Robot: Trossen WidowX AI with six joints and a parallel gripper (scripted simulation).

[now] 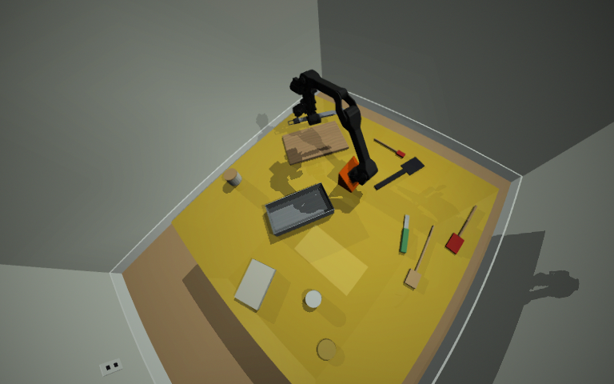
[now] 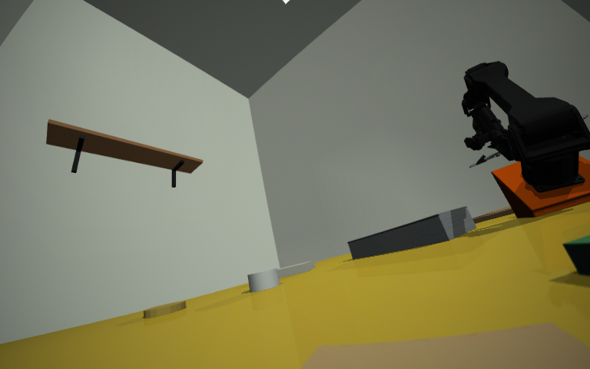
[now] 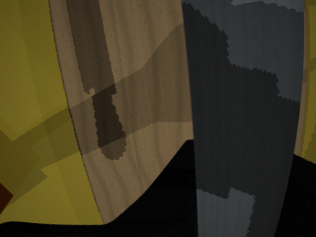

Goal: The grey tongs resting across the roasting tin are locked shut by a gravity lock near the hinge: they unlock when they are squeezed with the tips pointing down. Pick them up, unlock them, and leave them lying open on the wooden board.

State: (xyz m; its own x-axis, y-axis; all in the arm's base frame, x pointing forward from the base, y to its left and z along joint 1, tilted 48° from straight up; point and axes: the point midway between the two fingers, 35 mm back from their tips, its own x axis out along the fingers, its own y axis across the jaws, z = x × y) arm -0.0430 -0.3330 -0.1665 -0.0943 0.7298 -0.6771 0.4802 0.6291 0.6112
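The wooden board lies 150 mm below my gripper tip. Round my gripper tip: roasting tin (370 mm ahead, 270 mm to the left, 130 mm below); then red-tipped tool (390 mm to the left, 260 mm behind, 150 mm below); then yellow lock piece (40 mm above).
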